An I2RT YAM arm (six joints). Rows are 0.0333 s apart.
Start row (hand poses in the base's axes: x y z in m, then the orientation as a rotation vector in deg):
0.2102, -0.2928, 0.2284, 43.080, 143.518, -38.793
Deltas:
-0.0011, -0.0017, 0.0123, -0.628, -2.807, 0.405
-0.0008, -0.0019, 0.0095, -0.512, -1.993, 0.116
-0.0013, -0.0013, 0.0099, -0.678, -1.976, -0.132
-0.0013, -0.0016, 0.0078, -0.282, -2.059, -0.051
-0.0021, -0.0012, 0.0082, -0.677, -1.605, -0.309
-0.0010, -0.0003, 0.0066, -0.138, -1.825, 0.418
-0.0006, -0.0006, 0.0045, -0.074, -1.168, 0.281
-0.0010, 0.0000, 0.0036, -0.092, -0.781, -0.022
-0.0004, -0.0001, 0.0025, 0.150, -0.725, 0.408
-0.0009, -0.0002, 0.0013, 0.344, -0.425, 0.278
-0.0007, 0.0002, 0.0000, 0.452, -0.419, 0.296
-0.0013, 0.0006, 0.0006, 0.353, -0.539, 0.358
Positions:
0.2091, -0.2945, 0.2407, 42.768, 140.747, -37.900
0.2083, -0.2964, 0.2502, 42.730, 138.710, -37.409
0.2070, -0.2977, 0.2601, 42.922, 136.552, -37.214
0.2057, -0.2993, 0.2679, 43.180, 134.533, -36.488
0.2036, -0.3005, 0.2761, 43.494, 132.674, -36.550
0.2026, -0.3008, 0.2827, 43.207, 131.050, -35.576
0.2020, -0.3014, 0.2872, 43.012, 130.019, -34.935
0.2010, -0.3014, 0.2908, 43.106, 129.258, -34.652
0.2006, -0.3015, 0.2933, 42.807, 128.765, -33.933
0.1997, -0.3017, 0.2946, 42.714, 128.600, -33.217
0.1990, -0.3015, 0.2946, 42.652, 128.490, -32.379
0.1977, -0.3009, 0.2952, 42.483, 128.239, -31.562

